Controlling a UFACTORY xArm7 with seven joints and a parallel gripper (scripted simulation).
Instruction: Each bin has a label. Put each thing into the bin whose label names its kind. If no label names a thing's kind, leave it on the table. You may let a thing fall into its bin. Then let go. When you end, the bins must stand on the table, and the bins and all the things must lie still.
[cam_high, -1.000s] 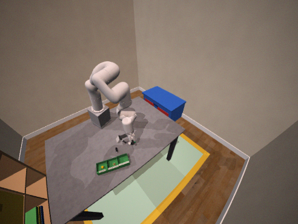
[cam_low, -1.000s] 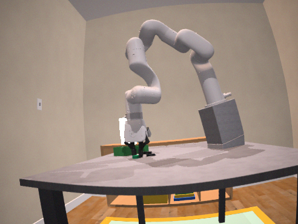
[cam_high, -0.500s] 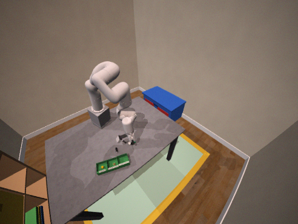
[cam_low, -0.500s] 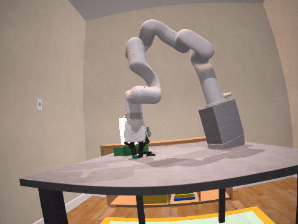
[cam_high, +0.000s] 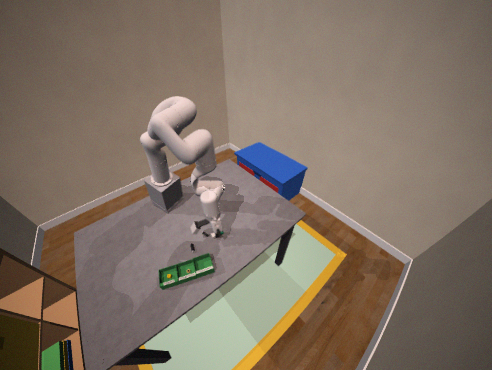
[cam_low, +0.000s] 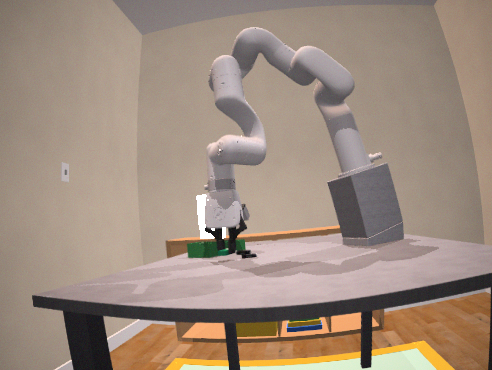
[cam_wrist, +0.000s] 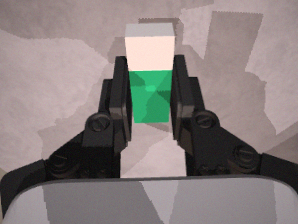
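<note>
The yellow nut lies 12 cm ahead of my hand, 21 cm to the right of it and 3 cm below it. Also, from my hand: black cylinder: 15 cm to the right, 3 cm below; then eraser-like block: 1 cm to the right, 2 cm below; then small black object: 5 cm behind, 6 cm to the right, 4 cm below.
</note>
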